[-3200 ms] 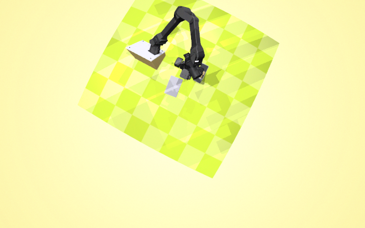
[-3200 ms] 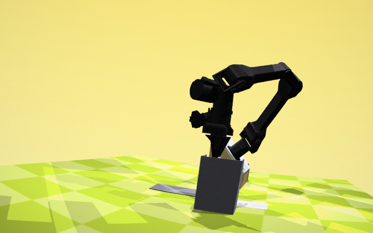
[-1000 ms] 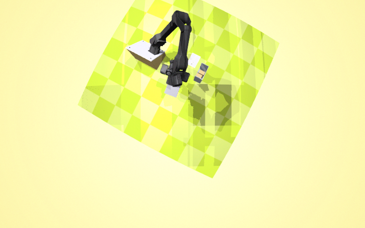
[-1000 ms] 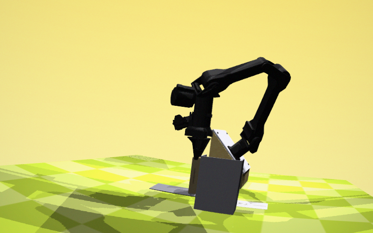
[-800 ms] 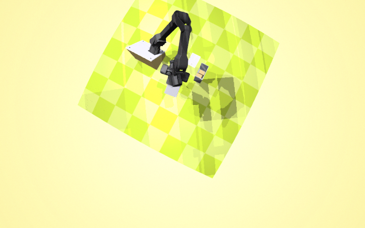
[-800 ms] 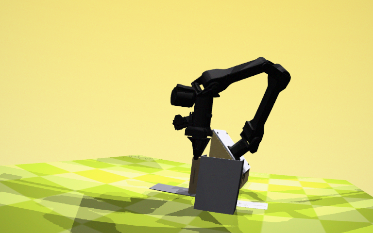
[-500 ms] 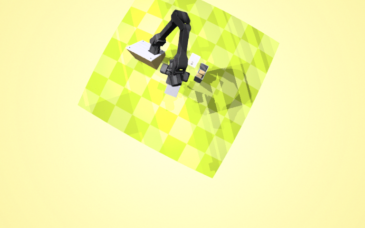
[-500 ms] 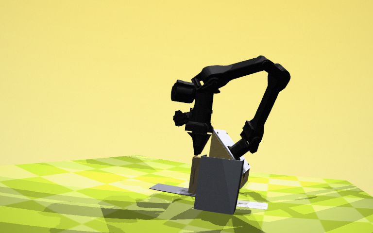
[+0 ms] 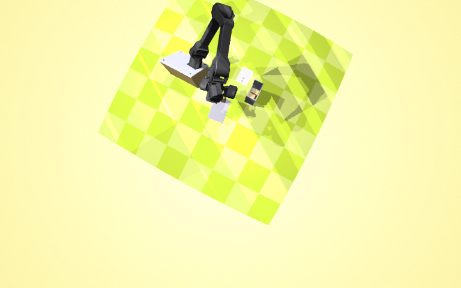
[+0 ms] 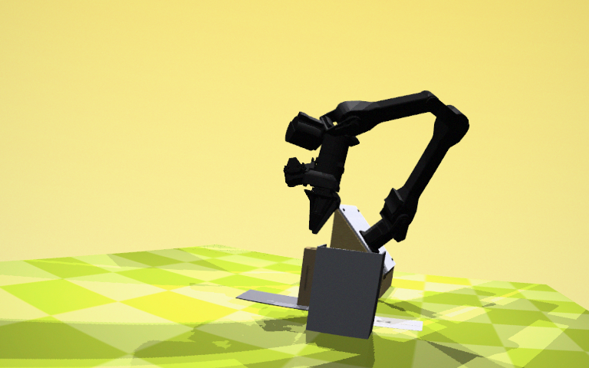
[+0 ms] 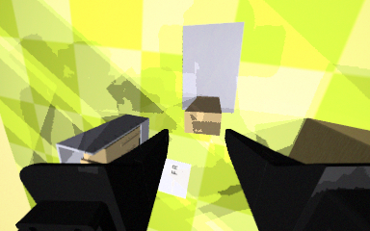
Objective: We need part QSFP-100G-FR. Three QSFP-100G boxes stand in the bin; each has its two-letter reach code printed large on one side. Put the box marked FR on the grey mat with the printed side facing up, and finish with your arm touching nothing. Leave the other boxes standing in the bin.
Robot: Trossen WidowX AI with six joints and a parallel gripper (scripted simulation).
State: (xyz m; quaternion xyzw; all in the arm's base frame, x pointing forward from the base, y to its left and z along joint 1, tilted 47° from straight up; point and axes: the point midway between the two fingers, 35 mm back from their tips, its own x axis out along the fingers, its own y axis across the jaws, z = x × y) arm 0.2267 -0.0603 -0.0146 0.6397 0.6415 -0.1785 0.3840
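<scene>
Right now my gripper tip is 150 mm above the grey mat, 50 mm to the left of it and 10 mm short of it. From my gripper tip the other things lie so: thin white slab: 210 mm to the left, 150 mm below, 20 mm ahead.
</scene>
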